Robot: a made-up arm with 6 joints. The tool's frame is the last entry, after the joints.
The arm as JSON. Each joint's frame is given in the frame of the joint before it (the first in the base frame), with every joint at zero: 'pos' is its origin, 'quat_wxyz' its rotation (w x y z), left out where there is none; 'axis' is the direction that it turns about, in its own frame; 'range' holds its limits. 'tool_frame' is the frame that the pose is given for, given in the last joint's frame.
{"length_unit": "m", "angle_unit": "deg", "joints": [
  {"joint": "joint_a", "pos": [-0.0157, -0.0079, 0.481], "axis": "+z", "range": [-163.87, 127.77]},
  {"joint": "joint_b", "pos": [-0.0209, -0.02, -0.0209], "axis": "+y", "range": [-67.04, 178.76]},
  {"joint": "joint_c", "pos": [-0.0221, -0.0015, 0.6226], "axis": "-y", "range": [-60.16, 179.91]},
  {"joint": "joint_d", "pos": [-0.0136, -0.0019, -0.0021], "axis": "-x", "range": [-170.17, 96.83]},
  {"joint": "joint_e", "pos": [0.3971, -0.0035, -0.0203], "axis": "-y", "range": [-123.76, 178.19]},
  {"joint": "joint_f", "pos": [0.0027, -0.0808, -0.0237], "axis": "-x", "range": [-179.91, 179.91]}
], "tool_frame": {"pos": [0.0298, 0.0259, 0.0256], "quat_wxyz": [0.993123, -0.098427, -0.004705, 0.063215]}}
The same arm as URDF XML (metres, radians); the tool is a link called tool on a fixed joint. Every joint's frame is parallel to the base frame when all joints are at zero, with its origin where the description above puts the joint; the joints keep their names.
<robot name="arm">
  <link name="base_link"/>
  <link name="link1"/>
  <link name="link2"/>
  <link name="link3"/>
  <link name="link4"/>
  <link name="link5"/>
  <link name="link6"/>
  <link name="tool"/>
  <joint name="joint_a" type="revolute">
    <parent link="base_link"/>
    <child link="link1"/>
    <origin xyz="-0.0157 -0.0079 0.4810" rpy="0.0000 0.0000 0.0000"/>
    <axis xyz="0 0 1"/>
    <limit lower="-2.8601" upper="2.2300"/>
  </joint>
  <joint name="joint_b" type="revolute">
    <parent link="link1"/>
    <child link="link2"/>
    <origin xyz="-0.0209 -0.0200 -0.0209" rpy="0.0000 0.0000 0.0000"/>
    <axis xyz="0 1 0"/>
    <limit lower="-1.1701" upper="3.1200"/>
  </joint>
  <joint name="joint_c" type="revolute">
    <parent link="link2"/>
    <child link="link3"/>
    <origin xyz="-0.0221 -0.0015 0.6226" rpy="0.0000 0.0000 0.0000"/>
    <axis xyz="0 -1 0"/>
    <limit lower="-1.0500" upper="3.1400"/>
  </joint>
  <joint name="joint_d" type="revolute">
    <parent link="link3"/>
    <child link="link4"/>
    <origin xyz="-0.0136 -0.0019 -0.0021" rpy="0.0000 0.0000 0.0000"/>
    <axis xyz="-1 0 0"/>
    <limit lower="-2.9700" upper="1.6900"/>
  </joint>
  <joint name="joint_e" type="revolute">
    <parent link="link4"/>
    <child link="link5"/>
    <origin xyz="0.3971 -0.0035 -0.0203" rpy="0.0000 0.0000 0.0000"/>
    <axis xyz="0 -1 0"/>
    <limit lower="-2.1600" upper="3.1100"/>
  </joint>
  <joint name="joint_f" type="revolute">
    <parent link="link5"/>
    <child link="link6"/>
    <origin xyz="0.0027 -0.0808 -0.0237" rpy="0.0000 0.0000 0.0000"/>
    <axis xyz="-1 0 0"/>
    <limit lower="-3.1400" upper="3.1400"/>
  </joint>
  <joint name="tool_fixed" type="fixed">
    <parent link="link6"/>
    <child link="tool"/>
    <origin xyz="0.0298 0.0259 0.0256" rpy="-0.1974 0.0031 0.1268"/>
  </joint>
</robot>

